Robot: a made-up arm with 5 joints. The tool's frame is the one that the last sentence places.
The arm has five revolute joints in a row. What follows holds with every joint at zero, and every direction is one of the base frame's. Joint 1 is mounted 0.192 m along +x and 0.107 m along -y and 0.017 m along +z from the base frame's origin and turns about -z. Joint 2 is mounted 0.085 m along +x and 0.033 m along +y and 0.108 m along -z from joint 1 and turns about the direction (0.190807, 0.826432, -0.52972). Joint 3 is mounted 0.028 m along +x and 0.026 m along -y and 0.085 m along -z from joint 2 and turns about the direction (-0.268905, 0.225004, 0.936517). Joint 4 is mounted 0.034 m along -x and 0.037 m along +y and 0.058 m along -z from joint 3 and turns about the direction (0.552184, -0.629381, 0.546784). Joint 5 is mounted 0.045 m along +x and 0.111 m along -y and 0.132 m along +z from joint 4 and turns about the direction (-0.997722, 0.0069, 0.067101). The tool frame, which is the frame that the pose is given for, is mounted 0.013 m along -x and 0.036 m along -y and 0.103 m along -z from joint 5; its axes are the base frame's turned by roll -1.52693, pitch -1.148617 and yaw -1.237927 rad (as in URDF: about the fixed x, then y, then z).
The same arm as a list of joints. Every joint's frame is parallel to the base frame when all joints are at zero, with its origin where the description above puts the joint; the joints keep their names.
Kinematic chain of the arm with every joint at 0, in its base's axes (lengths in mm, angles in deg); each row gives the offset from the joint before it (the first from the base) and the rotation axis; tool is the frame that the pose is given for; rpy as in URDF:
joint 1: xyz 192 -107 17 axis -z
joint 2: xyz 85 33 -108 axis 0.190807 0.826432 -0.52972
joint 3: xyz 28 -26 -85 axis -0.268905 0.225004 0.936517
joint 4: xyz -34 37 -58 axis 0.552184 -0.629381 0.546784
joint 5: xyz 45 -111 132 axis -0.997722 0.0069 0.067101
tool: xyz -13 -36 -103 rpy -87.49 -65.81 -70.93

